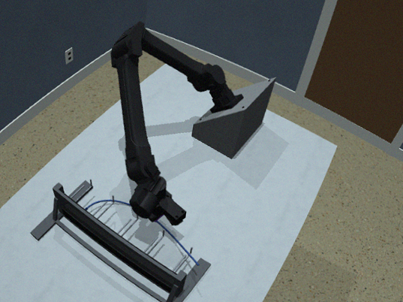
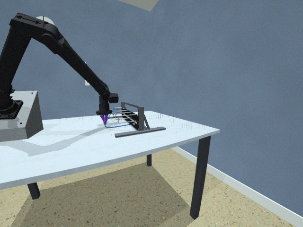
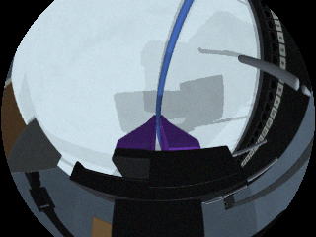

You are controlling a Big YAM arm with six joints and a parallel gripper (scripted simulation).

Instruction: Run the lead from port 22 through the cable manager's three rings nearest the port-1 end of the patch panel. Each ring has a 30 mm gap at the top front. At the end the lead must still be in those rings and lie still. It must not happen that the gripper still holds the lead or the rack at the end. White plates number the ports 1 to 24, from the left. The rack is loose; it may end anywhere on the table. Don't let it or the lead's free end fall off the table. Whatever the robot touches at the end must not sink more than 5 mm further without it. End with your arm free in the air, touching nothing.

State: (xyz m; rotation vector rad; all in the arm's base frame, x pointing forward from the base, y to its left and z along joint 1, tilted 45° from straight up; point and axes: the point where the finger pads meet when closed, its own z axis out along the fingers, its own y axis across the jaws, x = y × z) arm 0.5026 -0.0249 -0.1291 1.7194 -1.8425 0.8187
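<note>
The dark rack is 180 mm ahead of my hand, 60 mm above it and 10 mm to the right of it.
</note>
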